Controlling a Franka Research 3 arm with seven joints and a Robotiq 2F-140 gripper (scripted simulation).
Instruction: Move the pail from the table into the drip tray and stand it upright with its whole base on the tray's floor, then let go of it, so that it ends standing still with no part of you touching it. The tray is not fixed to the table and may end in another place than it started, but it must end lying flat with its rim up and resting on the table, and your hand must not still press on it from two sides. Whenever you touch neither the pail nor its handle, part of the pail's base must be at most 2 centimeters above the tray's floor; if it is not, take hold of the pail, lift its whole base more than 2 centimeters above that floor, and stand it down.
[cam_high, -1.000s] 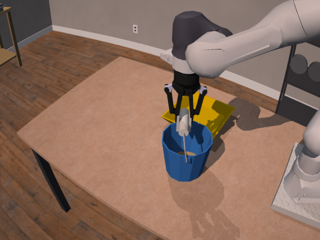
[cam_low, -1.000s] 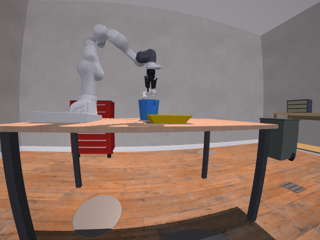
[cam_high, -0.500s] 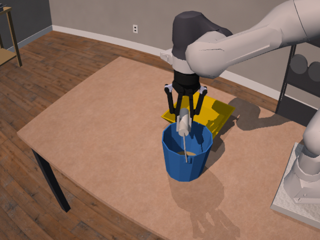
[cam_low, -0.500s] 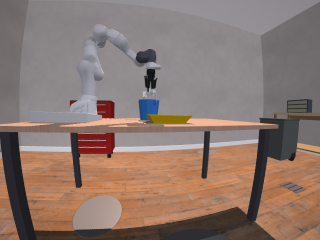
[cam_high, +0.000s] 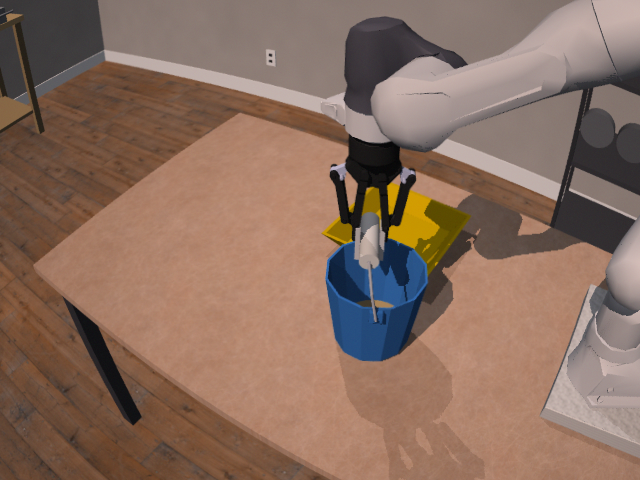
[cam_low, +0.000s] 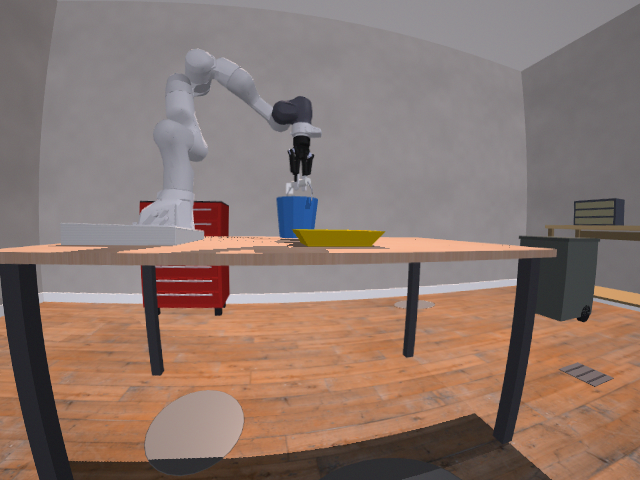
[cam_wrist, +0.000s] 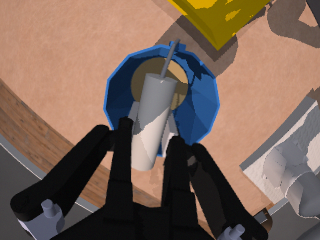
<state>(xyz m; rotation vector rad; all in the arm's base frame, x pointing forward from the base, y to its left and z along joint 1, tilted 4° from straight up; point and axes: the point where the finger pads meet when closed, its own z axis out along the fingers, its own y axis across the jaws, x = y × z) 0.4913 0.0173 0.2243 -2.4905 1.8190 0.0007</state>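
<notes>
Now: hand 1 cm past the blue pail and 10 cm above it. The rest, counted from my hand: yellow drip tray (2 cm ahead, 30 cm to the right, 23 cm below); then pail handle (1 cm behind, 3 cm below).
</notes>
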